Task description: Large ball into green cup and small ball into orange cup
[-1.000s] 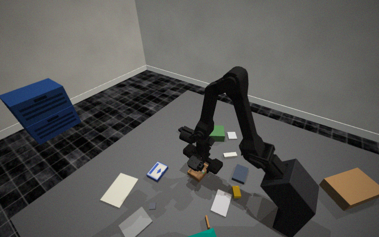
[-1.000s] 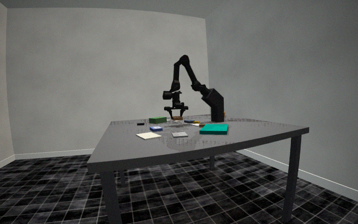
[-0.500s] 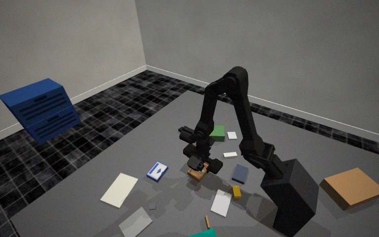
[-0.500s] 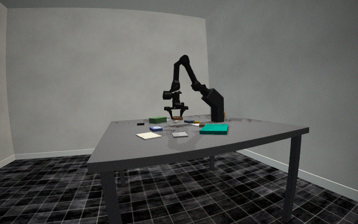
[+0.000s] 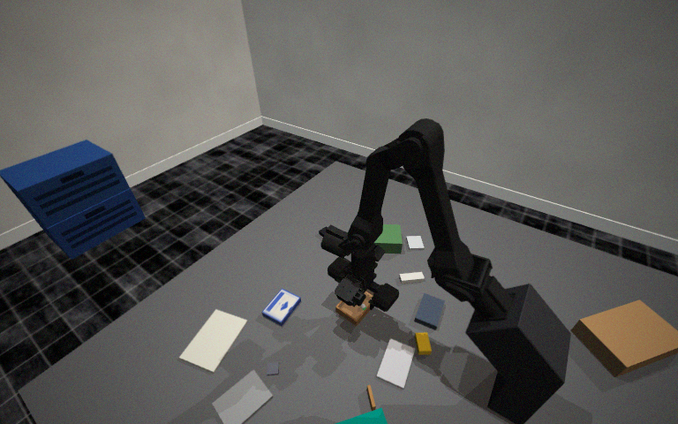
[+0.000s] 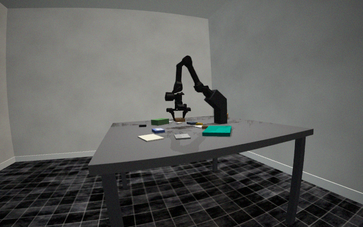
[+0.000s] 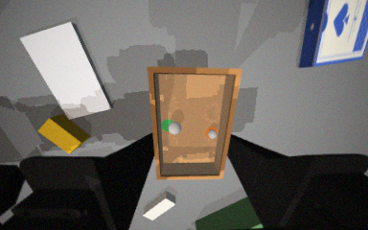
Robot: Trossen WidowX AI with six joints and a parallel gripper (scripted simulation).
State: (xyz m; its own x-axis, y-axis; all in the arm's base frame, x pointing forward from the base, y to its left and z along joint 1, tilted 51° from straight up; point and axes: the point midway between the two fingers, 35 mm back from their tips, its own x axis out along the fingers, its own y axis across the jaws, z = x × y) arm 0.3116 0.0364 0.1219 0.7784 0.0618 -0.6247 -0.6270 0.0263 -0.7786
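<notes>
My gripper is now 10 mm to the right of the wooden puzzle and 30 mm above it. Round my hand: slate-blue block 140 mm behind, 130 mm to the right, 80 mm below; yellow block 180 mm behind, 30 mm to the right, 80 mm below; white sheet 160 mm behind, 50 mm to the left, 90 mm below.
</notes>
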